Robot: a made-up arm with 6 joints.
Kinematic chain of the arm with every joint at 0, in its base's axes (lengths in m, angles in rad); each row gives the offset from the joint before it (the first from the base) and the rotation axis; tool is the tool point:
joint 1: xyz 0 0 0.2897 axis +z
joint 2: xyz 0 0 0 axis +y
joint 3: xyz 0 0 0.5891 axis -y
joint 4: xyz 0 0 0 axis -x
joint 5: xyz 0.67 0 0 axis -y
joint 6: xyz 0 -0.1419 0 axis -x
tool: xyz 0 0 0
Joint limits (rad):
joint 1: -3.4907..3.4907
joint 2: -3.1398..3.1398
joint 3: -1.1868..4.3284
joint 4: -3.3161..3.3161
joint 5: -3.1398..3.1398
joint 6: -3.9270..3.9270
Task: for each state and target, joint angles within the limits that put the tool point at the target. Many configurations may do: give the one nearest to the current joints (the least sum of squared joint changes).
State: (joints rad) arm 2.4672 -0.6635 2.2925 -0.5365 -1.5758 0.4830
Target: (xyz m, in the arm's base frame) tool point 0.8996 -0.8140 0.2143
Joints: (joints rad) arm 2.3071 -1.3193 2.2704 -0.5639 -1.5758 0.4830
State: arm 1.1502 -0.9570 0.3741 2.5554 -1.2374 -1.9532
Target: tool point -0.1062 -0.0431 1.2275
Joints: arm 1.3420 -0.8717 -0.0619 2.2916 -1.2374 -1.9532
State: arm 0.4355 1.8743 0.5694 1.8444 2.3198 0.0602
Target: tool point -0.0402 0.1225 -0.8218
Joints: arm 0.9293 2.5415 0.4379 2.4091 2.3198 0.0602
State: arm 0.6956 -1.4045 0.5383 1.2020 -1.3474 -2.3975
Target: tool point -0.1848 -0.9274 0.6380
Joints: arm 1.3016 -1.9332 0.0677 1.0667 -1.3474 -2.3975
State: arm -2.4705 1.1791 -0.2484 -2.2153 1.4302 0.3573
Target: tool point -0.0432 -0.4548 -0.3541
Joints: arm -1.8872 1.5396 -0.0956 -2.3573 1.4302 0.3573
